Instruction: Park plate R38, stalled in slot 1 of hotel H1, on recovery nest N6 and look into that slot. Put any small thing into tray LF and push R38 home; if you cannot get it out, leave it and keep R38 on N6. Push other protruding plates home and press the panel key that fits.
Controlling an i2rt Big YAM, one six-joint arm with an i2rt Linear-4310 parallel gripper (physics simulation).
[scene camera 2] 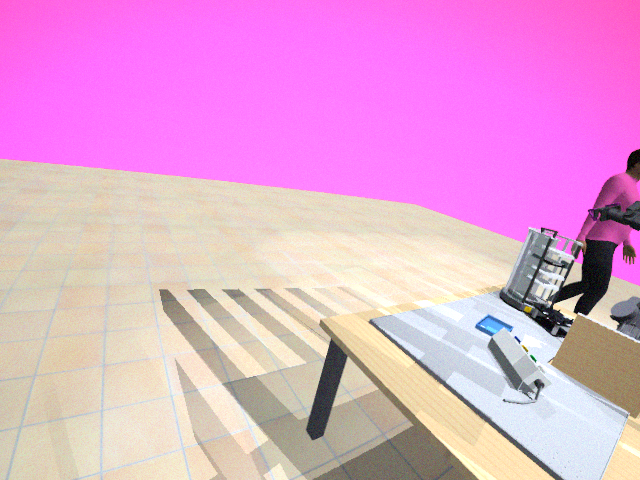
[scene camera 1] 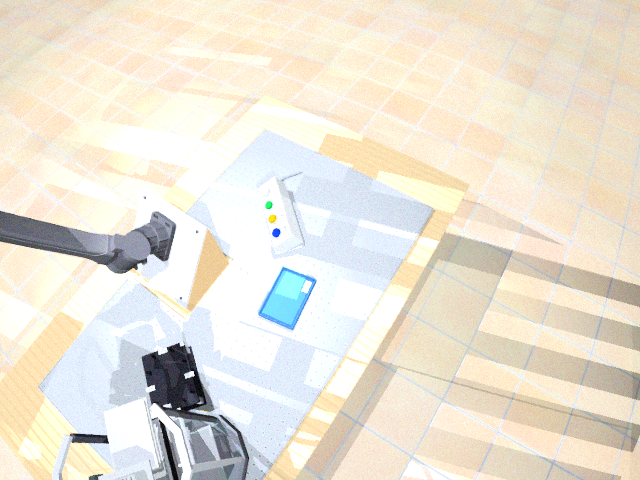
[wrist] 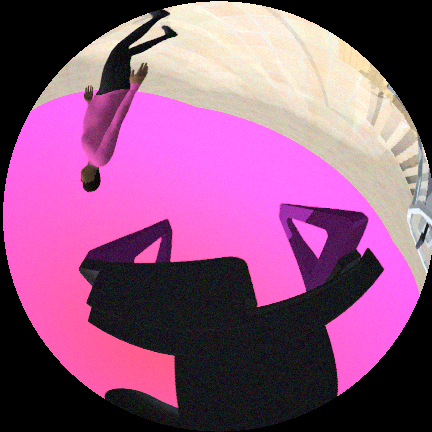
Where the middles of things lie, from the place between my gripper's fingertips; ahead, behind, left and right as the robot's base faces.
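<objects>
Measured from my hand, the slotted rack [scene camera 2: 521,292] is 370 mm to the left, 40 mm ahead and 360 mm below.
</objects>
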